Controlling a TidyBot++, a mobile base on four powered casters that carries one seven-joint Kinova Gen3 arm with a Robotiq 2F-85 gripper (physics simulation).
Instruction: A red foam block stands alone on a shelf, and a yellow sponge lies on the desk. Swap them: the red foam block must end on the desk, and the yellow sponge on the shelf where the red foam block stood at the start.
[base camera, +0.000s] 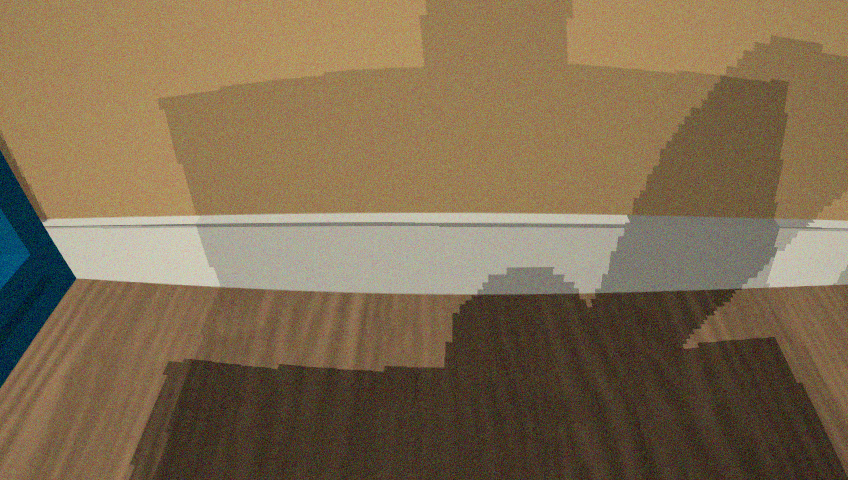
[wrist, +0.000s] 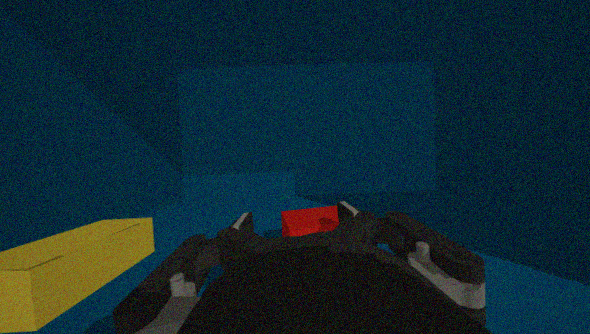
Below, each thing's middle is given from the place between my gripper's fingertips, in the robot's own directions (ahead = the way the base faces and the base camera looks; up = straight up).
Scene:
The red foam block (wrist: 300, 222) is 3 cm to the right of my hand, 3 cm below it and 3 cm behind it. From my hand the other things lie so: yellow sponge (wrist: 53, 274): 22 cm ahead, 3 cm below, 1 cm to the right.

